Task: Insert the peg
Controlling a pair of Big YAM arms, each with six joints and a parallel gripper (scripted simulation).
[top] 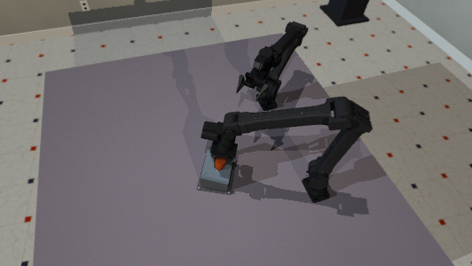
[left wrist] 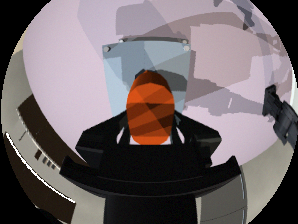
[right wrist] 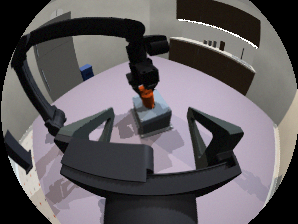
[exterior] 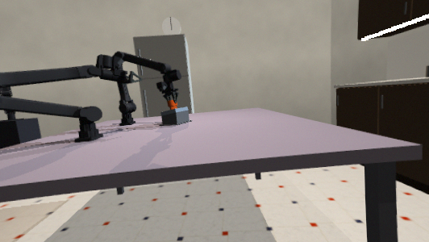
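Observation:
My left hand is 60 mm above the blue-grey plate block, 10 mm to the left of it and 10 mm short of it. Round my left hand: orange peg: 20 mm below, 10 mm to the right.

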